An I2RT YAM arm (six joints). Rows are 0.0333 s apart.
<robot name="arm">
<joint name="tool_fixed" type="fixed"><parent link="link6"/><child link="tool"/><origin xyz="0 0 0" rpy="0 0 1.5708"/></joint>
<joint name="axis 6" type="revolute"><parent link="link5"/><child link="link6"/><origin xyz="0.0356 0 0.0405" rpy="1.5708 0 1.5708"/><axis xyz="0 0 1"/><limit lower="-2.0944" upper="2.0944"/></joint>
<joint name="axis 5" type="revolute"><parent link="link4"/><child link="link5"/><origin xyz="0.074 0.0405 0.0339" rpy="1.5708 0 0"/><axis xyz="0 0 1"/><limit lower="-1.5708" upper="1.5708"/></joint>
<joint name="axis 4" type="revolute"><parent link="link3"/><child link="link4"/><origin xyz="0.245 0.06 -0.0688" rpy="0 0 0"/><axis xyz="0 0 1"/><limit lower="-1.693" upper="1.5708"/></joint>
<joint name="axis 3" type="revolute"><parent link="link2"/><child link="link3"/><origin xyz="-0.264 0 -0.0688" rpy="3.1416 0 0"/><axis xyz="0 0 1"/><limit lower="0" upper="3.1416"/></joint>
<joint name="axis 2" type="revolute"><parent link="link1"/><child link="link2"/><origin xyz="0.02 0.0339 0.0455" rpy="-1.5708 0 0"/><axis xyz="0 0 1"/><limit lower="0" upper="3.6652"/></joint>
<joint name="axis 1" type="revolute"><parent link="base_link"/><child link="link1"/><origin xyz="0 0 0.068" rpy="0 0 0"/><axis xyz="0 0 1"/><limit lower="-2.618" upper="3.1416"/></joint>
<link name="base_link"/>
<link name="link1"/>
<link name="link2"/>
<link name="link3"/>
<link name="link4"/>
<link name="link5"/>
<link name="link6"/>
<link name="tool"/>
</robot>
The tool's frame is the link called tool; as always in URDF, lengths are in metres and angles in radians.
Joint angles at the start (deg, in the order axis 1, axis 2, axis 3, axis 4, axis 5, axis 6):
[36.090, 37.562, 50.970, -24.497, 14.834, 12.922]
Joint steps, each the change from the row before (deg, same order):
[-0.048, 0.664, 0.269, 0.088, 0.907, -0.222]
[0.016, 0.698, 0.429, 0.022, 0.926, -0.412]
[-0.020, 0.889, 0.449, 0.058, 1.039, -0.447]
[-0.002, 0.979, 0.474, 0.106, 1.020, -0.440]
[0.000, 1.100, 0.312, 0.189, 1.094, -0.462]
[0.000, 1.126, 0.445, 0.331, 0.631, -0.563]
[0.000, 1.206, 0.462, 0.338, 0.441, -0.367]
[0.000, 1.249, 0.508, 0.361, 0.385, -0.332]
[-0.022, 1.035, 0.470, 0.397, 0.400, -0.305]
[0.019, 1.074, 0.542, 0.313, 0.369, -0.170]
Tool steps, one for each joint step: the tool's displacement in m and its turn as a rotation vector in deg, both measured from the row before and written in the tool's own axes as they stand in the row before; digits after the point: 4 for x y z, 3 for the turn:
[-0.0008, 0.0001, 0.0024, 0.997, 0.080, -0.294]
[-0.0014, 0.0004, 0.0021, 0.940, 0.034, -0.484]
[-0.0013, 0.0005, 0.0030, 1.112, 0.137, -0.556]
[-0.0013, 0.0007, 0.0033, 1.077, 0.166, -0.564]
[-0.0004, 0.0009, 0.0043, 1.183, 0.343, -0.660]
[-0.0012, 0.0014, 0.0041, 0.681, 0.206, -0.683]
[-0.0012, 0.0016, 0.0045, 0.501, 0.296, -0.510]
[-0.0013, 0.0018, 0.0046, 0.440, 0.284, -0.469]
[-0.0015, 0.0014, 0.0037, 0.442, 0.086, -0.361]
[-0.0016, 0.0016, 0.0037, 0.379, 0.142, -0.256]

